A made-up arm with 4 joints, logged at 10 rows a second.
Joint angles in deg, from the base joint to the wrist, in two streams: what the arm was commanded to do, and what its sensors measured. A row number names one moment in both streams.
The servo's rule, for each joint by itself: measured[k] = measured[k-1] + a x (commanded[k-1-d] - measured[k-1]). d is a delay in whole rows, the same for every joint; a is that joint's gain. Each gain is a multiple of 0.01, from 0.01 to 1. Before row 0 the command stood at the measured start. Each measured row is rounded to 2 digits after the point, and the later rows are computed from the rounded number. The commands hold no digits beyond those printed.
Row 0, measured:
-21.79 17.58 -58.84 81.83
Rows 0 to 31, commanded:
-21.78 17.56 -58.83 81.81
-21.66 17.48 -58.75 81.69
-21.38 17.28 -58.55 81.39
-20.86 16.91 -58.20 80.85
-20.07 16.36 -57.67 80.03
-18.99 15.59 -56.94 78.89
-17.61 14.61 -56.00 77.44
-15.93 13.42 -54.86 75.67
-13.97 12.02 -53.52 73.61
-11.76 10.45 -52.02 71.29
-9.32 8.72 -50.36 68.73
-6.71 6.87 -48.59 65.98
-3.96 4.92 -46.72 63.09
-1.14 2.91 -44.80 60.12
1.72 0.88 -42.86 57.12
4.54 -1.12 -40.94 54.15
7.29 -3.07 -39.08 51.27
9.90 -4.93 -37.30 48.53
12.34 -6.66 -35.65 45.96
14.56 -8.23 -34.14 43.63
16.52 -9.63 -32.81 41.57
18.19 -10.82 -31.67 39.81
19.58 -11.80 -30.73 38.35
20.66 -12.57 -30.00 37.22
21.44 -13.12 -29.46 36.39
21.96 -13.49 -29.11 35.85
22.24 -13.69 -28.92 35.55
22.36 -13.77 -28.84 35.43
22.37 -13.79 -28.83 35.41
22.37 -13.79 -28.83 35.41
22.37 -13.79 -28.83 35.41
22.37 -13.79 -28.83 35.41
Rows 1 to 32, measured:
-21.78 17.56 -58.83 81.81
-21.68 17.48 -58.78 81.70
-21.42 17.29 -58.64 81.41
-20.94 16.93 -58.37 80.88
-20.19 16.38 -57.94 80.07
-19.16 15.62 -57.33 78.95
-17.83 14.65 -56.52 77.52
-16.20 13.47 -55.51 75.76
-14.28 12.08 -54.30 73.72
-12.11 10.52 -52.91 71.41
-9.71 8.79 -51.35 68.86
-7.13 6.95 -49.67 66.12
-4.40 5.00 -47.87 63.24
-1.60 2.99 -46.00 60.28
1.26 0.96 -44.08 57.28
4.08 -1.04 -42.16 54.31
6.84 -2.99 -40.28 51.42
9.47 -4.85 -38.46 48.67
11.94 -6.59 -36.75 46.10
14.19 -8.16 -35.16 43.75
16.19 -9.57 -33.73 41.68
17.91 -10.77 -32.47 39.90
19.35 -11.76 -31.41 38.43
20.48 -12.54 -30.55 37.28
21.31 -13.10 -29.89 36.43
21.87 -13.47 -29.41 35.88
22.19 -13.68 -29.11 35.57
22.34 -13.77 -28.95 35.44
22.37 -13.79 -28.88 35.41
22.37 -13.79 -28.85 35.41
22.37 -13.79 -28.84 35.41
22.37 -13.79 -28.83 35.41
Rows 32 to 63, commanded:
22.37 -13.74 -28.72 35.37
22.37 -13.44 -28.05 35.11
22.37 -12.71 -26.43 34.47
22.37 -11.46 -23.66 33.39
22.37 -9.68 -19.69 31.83
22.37 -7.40 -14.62 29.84
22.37 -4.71 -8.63 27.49
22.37 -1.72 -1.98 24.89
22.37 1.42 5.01 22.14
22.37 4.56 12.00 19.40
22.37 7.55 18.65 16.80
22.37 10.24 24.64 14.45
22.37 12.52 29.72 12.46
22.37 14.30 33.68 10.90
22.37 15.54 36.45 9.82
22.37 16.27 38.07 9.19
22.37 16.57 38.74 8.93
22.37 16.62 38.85 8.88
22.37 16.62 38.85 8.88
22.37 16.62 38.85 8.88
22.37 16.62 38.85 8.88
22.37 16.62 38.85 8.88
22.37 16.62 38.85 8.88
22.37 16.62 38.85 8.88
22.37 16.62 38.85 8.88
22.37 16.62 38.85 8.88
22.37 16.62 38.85 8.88
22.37 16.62 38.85 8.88
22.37 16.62 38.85 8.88
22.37 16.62 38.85 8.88
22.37 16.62 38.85 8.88
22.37 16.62 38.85 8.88
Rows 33 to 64, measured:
22.37 -13.74 -28.76 35.37
22.37 -13.45 -28.33 35.12
22.37 -12.74 -27.17 34.50
22.37 -11.51 -25.03 33.45
22.37 -9.75 -21.77 31.91
22.37 -7.49 -17.41 29.94
22.37 -4.82 -12.05 27.61
22.37 -1.84 -5.91 25.03
22.37 1.29 0.75 22.28
22.37 4.43 7.61 19.54
22.37 7.43 14.34 16.94
22.37 10.13 20.62 14.57
22.37 12.42 26.17 12.57
22.37 14.22 30.75 10.98
22.37 15.49 34.23 9.88
22.37 16.24 36.57 9.22
22.37 16.56 37.89 8.94
22.37 16.62 38.48 8.88
22.37 16.62 38.71 8.88
22.37 16.62 38.80 8.88
22.37 16.62 38.83 8.88
22.37 16.62 38.84 8.88
22.37 16.62 38.85 8.88
22.37 16.62 38.85 8.88
22.37 16.62 38.85 8.88
22.37 16.62 38.85 8.88
22.37 16.62 38.85 8.88
22.37 16.62 38.85 8.88
22.37 16.62 38.85 8.88
22.37 16.62 38.85 8.88
22.37 16.62 38.85 8.88
22.37 16.62 38.85 8.88

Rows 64 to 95, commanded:
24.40 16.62 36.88 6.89
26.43 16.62 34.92 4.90
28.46 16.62 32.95 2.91
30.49 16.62 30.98 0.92
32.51 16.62 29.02 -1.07
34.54 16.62 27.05 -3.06
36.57 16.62 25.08 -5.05
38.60 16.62 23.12 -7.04
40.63 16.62 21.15 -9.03
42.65 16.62 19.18 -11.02
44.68 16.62 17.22 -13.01
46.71 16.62 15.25 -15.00
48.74 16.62 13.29 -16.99
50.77 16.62 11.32 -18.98
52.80 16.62 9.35 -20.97
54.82 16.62 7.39 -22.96
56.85 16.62 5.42 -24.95
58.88 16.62 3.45 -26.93
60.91 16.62 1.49 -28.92
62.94 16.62 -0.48 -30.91
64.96 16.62 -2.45 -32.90
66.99 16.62 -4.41 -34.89
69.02 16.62 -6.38 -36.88
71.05 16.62 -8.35 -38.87
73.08 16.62 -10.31 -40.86
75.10 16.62 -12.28 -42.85
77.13 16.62 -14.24 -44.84
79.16 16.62 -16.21 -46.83
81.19 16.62 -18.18 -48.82
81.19 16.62 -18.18 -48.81
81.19 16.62 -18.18 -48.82
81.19 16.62 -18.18 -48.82
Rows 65 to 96, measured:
24.12 16.62 37.65 6.99
26.11 16.62 35.98 5.00
28.13 16.62 34.13 3.01
30.16 16.62 32.21 1.02
32.18 16.62 30.26 -0.97
34.21 16.62 28.30 -2.96
36.24 16.62 26.34 -4.95
38.27 16.62 24.38 -6.94
40.30 16.62 22.41 -8.93
42.32 16.62 20.44 -10.92
44.35 16.62 18.48 -12.91
46.38 16.62 16.51 -14.90
48.41 16.62 14.55 -16.89
50.44 16.62 12.58 -18.88
52.47 16.62 10.61 -20.87
54.49 16.62 8.65 -22.86
56.52 16.62 6.68 -24.85
58.55 16.62 4.71 -26.83
60.58 16.62 2.75 -28.82
62.61 16.62 0.78 -30.81
64.63 16.62 -1.19 -32.80
66.66 16.62 -3.15 -34.79
68.69 16.62 -5.12 -36.78
70.72 16.62 -7.09 -38.77
72.75 16.62 -9.05 -40.76
74.77 16.62 -11.02 -42.75
76.80 16.62 -12.98 -44.74
78.83 16.62 -14.95 -46.73
80.86 16.62 -16.92 -48.72
81.14 16.62 -17.69 -48.81
81.18 16.62 -17.99 -48.82
81.19 16.62 -18.11 -48.82

